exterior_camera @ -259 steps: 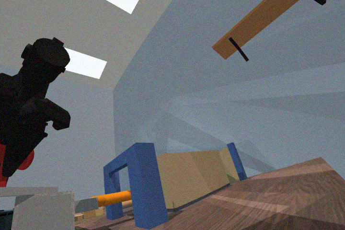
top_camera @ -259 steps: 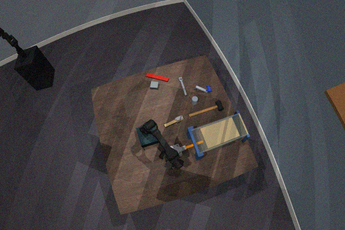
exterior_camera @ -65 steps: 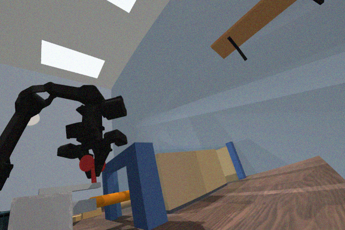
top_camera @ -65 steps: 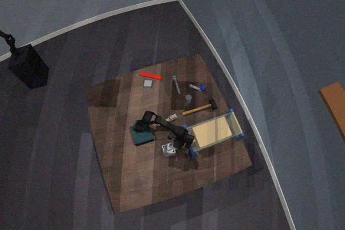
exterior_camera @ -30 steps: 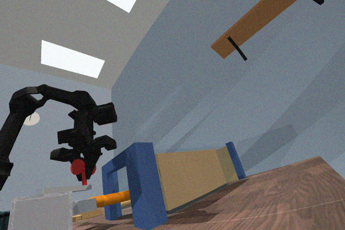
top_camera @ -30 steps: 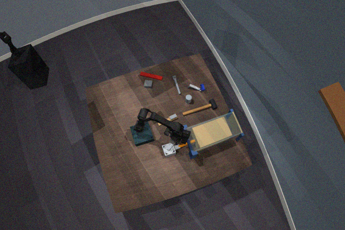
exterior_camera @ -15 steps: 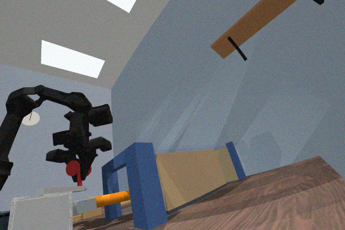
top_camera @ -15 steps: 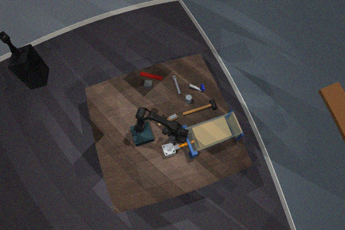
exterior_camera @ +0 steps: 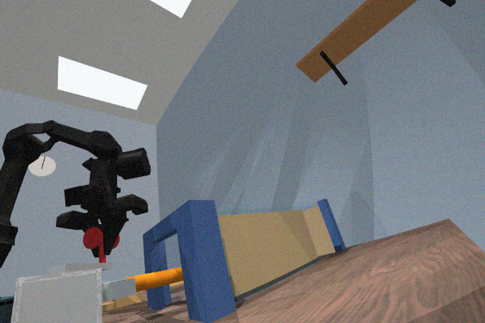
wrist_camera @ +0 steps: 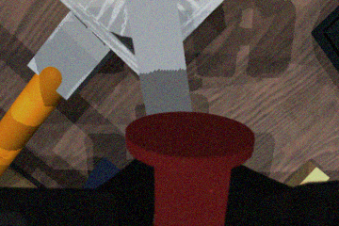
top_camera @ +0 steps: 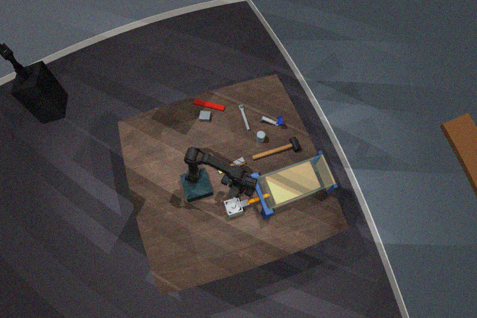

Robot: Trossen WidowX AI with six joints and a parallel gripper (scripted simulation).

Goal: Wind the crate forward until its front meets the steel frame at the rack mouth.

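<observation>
My gripper tip is now 100 mm to the left of the grey winch, 80 mm above it and 60 mm past it. Also, from my gripper tip: red-knobbed winch handle 30 mm to the right, 20 mm behind, 10 mm below; blue steel frame 110 mm ahead, 60 mm to the right, 10 mm below; red knob 20 mm above.
</observation>
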